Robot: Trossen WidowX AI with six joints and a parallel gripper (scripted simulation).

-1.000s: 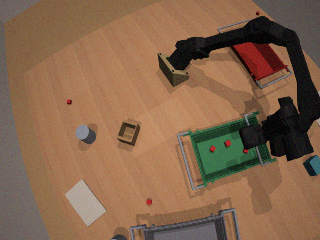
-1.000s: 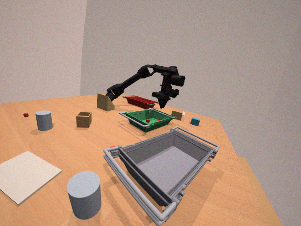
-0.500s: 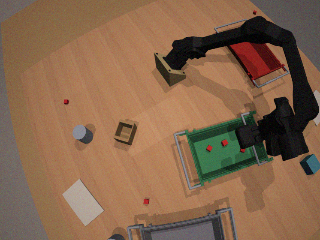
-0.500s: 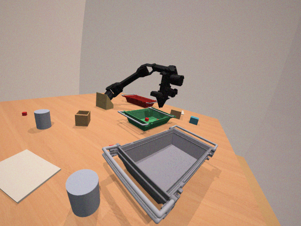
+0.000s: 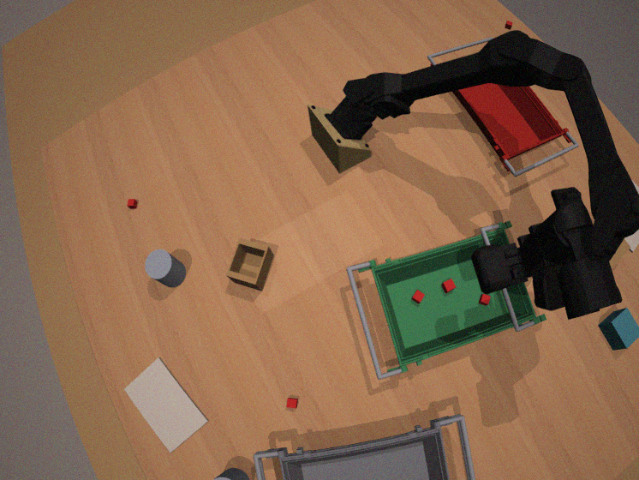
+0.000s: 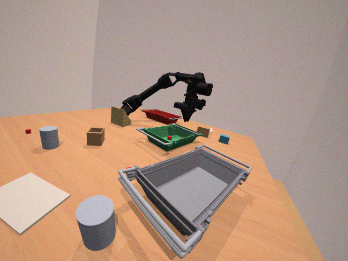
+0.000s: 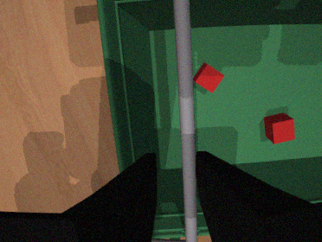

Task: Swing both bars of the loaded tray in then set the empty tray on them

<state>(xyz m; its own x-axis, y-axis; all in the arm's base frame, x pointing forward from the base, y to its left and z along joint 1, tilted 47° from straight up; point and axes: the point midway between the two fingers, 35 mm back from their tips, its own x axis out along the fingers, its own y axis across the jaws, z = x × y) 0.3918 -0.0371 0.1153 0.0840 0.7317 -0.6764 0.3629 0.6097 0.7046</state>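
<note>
Now: the red tray 280 mm behind my gripper tip, 270 mm to the left of it and 60 mm below it. Also, from my gripper tip: box 340 mm to the right, 280 mm behind, 90 mm below; tan block 210 mm to the left, 90 mm ahead, 70 mm below; teal cube 230 mm ahead, 160 mm to the left, 80 mm below.
</note>
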